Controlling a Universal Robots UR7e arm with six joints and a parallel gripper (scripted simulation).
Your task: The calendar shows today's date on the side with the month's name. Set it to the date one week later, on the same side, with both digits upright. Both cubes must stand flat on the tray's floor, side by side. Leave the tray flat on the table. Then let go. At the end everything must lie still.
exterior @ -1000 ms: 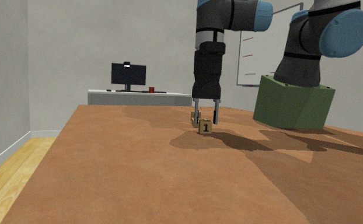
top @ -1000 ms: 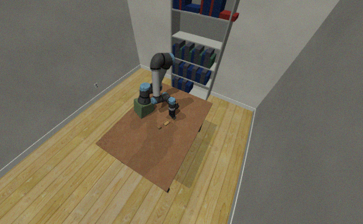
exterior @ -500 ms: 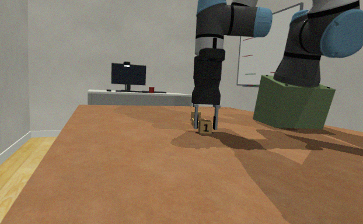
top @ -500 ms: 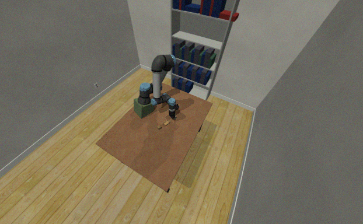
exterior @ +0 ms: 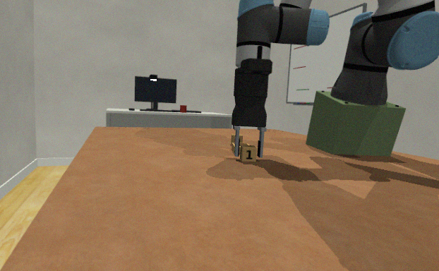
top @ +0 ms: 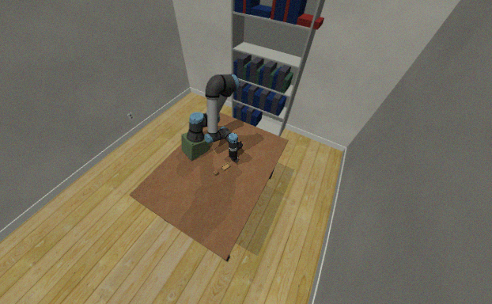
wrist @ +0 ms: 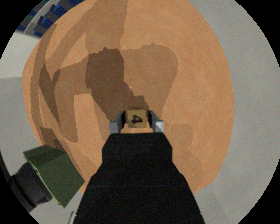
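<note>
Right now the wooden tray is 50 mm behind my hand, 100 mm to the right of it and 20 mm below it.
</note>
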